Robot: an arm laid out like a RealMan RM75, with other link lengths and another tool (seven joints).
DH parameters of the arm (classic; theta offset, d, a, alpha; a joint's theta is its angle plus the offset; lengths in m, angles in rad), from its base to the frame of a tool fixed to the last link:
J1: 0 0.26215 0 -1.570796
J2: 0 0 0 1.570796
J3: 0 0.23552 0 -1.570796
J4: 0 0 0 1.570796
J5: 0 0.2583 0 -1.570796
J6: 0 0 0 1.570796
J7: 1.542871 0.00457 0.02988 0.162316
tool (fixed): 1.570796 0.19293 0 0
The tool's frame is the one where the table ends.
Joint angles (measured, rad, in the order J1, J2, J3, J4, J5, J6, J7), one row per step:
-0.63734, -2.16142, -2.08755, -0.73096, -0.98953, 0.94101, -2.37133
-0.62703, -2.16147, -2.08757, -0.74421, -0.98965, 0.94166, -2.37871
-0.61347, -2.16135, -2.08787, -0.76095, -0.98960, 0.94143, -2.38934
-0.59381, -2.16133, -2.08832, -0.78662, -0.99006, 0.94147, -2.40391
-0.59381, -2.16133, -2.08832, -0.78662, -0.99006, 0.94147, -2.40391
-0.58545, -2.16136, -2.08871, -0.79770, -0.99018, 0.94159, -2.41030
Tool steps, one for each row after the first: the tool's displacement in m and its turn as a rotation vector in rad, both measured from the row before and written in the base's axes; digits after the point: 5 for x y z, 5 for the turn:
-0.00181, 0.00026, 0.00336, 0.00854, -0.00253, 0.00707
-0.00274, 0.00041, 0.00452, 0.01201, -0.00326, 0.01086
-0.00350, 0.00058, 0.00689, 0.01809, -0.00477, 0.01390
0.00000, 0.00000, 0.00000, 0.00000, 0.00000, 0.00000
-0.00147, 0.00022, 0.00301, 0.00780, -0.00215, 0.00600

